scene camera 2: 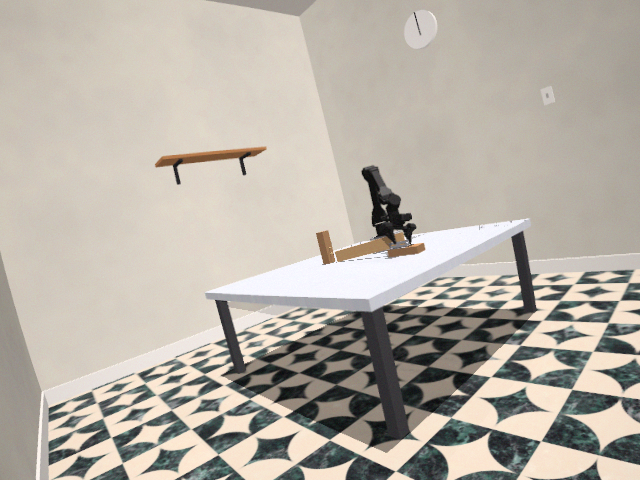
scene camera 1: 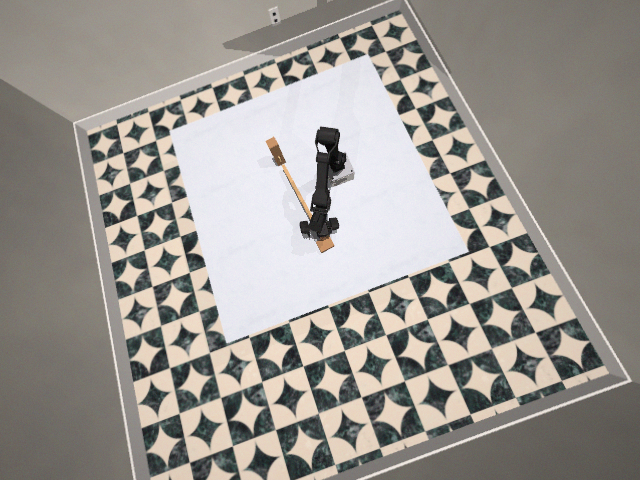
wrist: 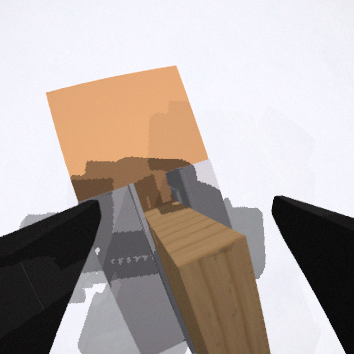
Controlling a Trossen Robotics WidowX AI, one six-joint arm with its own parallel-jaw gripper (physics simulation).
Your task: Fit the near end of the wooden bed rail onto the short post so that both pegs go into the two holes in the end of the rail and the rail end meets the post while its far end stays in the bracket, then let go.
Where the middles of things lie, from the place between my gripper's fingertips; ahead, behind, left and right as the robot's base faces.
The grey bracket wall point(wrist: 124, 246) lies 1 cm behind my hand, 3 cm to the right of it and 1 cm below it. The rest, counted from my hand: wooden bed rail point(scene camera 2: 381, 244): 2 cm ahead, 22 cm to the right.
